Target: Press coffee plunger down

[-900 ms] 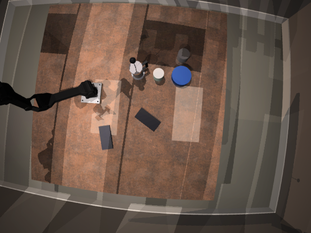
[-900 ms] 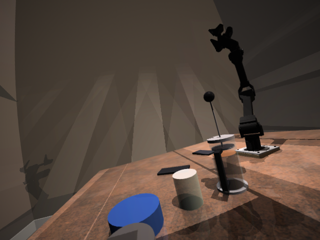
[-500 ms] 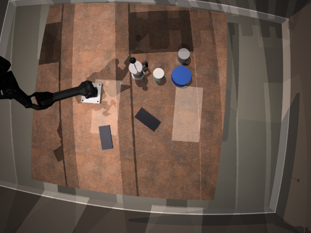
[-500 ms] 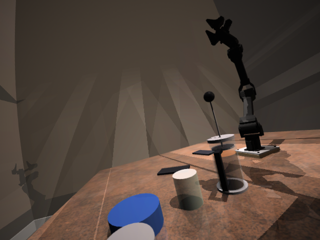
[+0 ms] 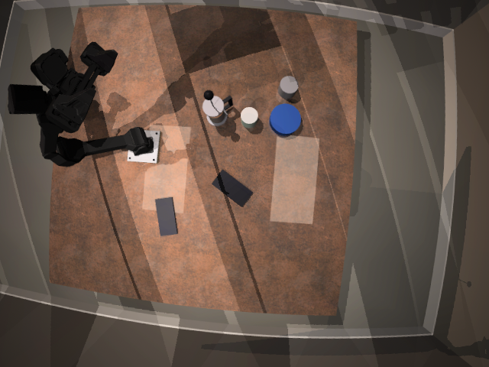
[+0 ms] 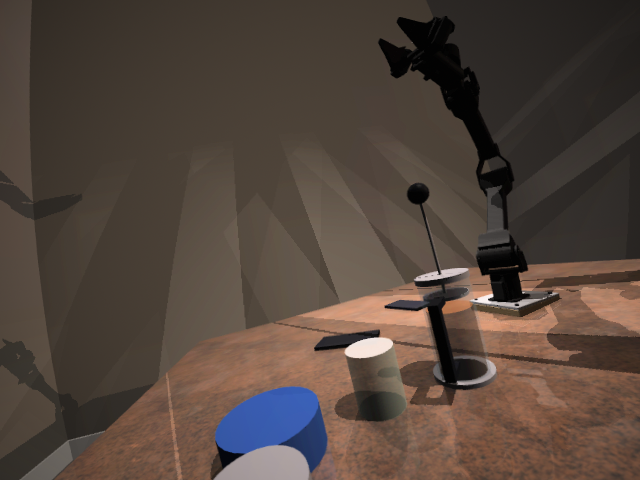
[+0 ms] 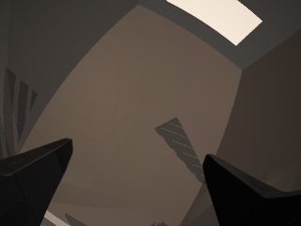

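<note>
Right now the coffee press is 15 cm ahead of my gripper tip, 7 cm to the left of it and 53 cm below it. Also, from my gripper tip: cream cylinder 26 cm ahead, 3 cm to the left, 62 cm below.
</note>
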